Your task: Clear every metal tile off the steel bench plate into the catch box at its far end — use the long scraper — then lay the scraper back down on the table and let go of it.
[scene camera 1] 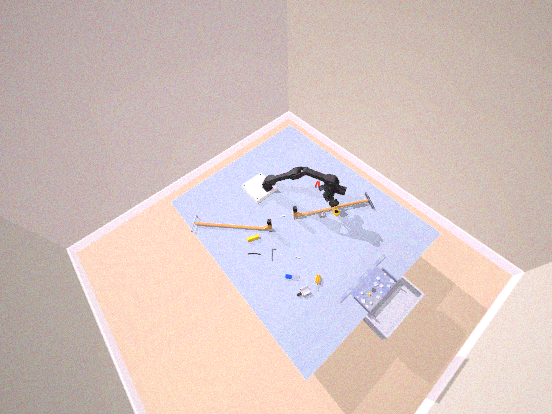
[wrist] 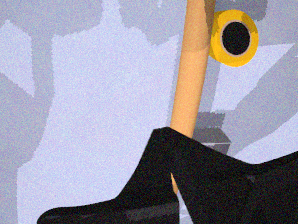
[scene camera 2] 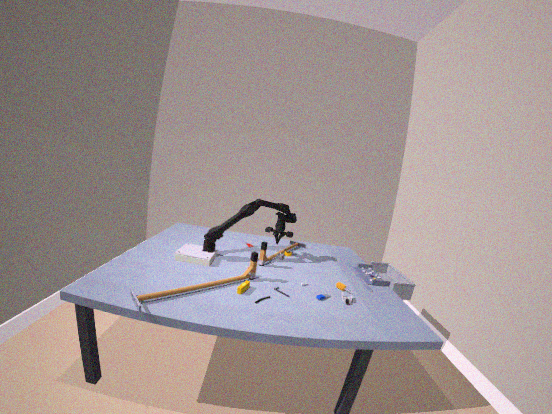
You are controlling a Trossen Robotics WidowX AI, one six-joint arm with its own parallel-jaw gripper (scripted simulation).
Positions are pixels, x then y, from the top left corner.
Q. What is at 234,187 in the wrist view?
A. My gripper.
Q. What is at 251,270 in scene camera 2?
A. A long scraper.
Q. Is my gripper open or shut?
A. Shut.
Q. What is my gripper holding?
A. Nothing.
